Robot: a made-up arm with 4 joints. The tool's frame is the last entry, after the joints. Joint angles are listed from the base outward. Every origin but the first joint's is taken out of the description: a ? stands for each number. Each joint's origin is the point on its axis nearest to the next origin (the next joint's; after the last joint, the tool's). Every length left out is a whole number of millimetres.
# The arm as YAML. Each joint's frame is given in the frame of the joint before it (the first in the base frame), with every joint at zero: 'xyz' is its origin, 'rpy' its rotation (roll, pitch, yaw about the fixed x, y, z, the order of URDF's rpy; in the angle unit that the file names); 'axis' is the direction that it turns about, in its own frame. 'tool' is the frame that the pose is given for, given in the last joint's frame.
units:
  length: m
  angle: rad
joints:
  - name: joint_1
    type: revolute
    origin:
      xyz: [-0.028, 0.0, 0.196]
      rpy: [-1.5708, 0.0, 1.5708]
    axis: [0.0, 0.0, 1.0]
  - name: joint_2
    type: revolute
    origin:
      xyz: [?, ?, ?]
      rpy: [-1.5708, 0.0, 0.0]
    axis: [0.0, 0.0, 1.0]
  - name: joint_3
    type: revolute
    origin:
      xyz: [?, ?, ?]
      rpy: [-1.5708, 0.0, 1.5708]
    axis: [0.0, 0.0, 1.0]
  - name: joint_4
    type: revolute
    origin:
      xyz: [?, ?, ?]
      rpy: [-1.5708, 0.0, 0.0]
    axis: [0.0, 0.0, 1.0]
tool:
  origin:
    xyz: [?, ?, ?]
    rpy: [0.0, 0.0, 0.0]
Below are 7 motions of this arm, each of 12 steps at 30 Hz.
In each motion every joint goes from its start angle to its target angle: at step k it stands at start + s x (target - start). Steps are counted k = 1, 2, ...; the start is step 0. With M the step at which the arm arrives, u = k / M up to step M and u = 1 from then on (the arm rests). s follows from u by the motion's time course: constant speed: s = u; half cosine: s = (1 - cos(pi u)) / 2; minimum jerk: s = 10 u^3 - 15 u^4 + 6 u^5.
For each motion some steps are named. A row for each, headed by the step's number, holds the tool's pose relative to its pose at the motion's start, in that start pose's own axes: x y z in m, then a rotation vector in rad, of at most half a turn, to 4 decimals.
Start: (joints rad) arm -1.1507 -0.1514 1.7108 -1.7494
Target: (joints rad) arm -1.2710 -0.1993 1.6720 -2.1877
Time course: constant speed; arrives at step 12
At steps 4, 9, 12:
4: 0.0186 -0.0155 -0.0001 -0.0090 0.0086 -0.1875
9: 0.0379 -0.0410 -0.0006 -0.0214 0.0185 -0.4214
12: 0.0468 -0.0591 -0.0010 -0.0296 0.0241 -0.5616

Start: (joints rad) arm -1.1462 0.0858 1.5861 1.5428
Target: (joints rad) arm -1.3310 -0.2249 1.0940 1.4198
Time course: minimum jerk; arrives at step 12
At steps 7, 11, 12:
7: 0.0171 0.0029 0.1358 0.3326 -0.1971 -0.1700
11: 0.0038 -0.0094 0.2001 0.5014 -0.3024 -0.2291
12: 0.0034 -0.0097 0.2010 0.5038 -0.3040 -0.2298

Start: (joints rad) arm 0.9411 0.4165 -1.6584 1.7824
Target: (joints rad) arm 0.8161 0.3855 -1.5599 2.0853
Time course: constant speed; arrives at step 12
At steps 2, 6, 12:
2: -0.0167 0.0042 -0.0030 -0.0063 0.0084 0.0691
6: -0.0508 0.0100 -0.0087 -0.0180 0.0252 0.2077
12: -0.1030 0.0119 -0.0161 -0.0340 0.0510 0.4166

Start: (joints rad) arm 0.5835 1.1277 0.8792 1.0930
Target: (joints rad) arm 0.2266 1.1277 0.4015 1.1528
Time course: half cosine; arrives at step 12
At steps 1, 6, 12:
1: 0.0004 0.0007 0.0057 0.0129 0.0048 -0.0010
6: 0.0218 -0.0090 0.1688 0.3827 0.1287 -0.0235
12: 0.0573 -0.0818 0.3261 0.7744 0.2329 -0.0370

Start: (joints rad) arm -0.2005 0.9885 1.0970 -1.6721
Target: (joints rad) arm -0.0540 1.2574 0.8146 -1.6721
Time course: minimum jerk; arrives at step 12
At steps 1, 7, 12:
1: -0.0001 -0.0002 0.0002 -0.0007 -0.0015 -0.0003
7: -0.0209 -0.0290 0.0213 -0.0817 -0.1818 -0.0558
12: -0.0365 -0.0447 0.0291 -0.1215 -0.2697 -0.1029

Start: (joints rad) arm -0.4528 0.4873 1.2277 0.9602
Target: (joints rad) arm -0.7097 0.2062 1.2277 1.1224
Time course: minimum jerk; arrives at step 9
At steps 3, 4, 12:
3: 0.0010 0.0006 0.0154 0.0599 -0.0462 0.0083
4: 0.0017 0.0006 0.0282 0.1101 -0.0906 0.0145
12: 0.0024 -0.0006 0.0626 0.2496 -0.2532 0.0263

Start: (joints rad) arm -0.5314 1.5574 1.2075 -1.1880
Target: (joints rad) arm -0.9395 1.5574 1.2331 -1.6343
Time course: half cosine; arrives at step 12
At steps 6, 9, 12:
6: 0.0377 0.0038 0.0278 -0.1844 0.0523 -0.2250
9: 0.0634 0.0055 0.0465 -0.3221 0.0644 -0.3819
12: 0.0737 0.0060 0.0543 -0.3805 0.0632 -0.4459

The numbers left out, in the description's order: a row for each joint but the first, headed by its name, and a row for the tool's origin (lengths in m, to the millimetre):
joint_2: 0.002 -0.019 0.0
joint_3: -0.036 -0.173 0.0
joint_4: -0.259 -0.097 0.0
tool: 0.046 0.145 0.0

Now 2 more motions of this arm.
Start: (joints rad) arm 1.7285 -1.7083 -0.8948 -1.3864
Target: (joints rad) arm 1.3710 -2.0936 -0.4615 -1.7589
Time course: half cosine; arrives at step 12
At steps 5, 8, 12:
5: 0.0737 0.0382 -0.0298 0.2739 -0.1555 -0.0588
8: 0.1488 0.0839 -0.0367 0.5688 -0.2761 -0.1046
12: 0.1961 0.1150 -0.0281 0.7670 -0.3347 -0.1223

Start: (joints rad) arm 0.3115 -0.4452 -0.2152 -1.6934
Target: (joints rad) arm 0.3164 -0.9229 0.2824 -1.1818
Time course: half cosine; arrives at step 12
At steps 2, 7, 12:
2: 0.0039 0.0090 -0.0031 0.0337 -0.0031 0.0656
7: 0.0217 0.0781 -0.0219 0.3119 -0.0325 0.6206
12: 0.0228 0.1137 -0.0303 0.4978 -0.0538 0.9835

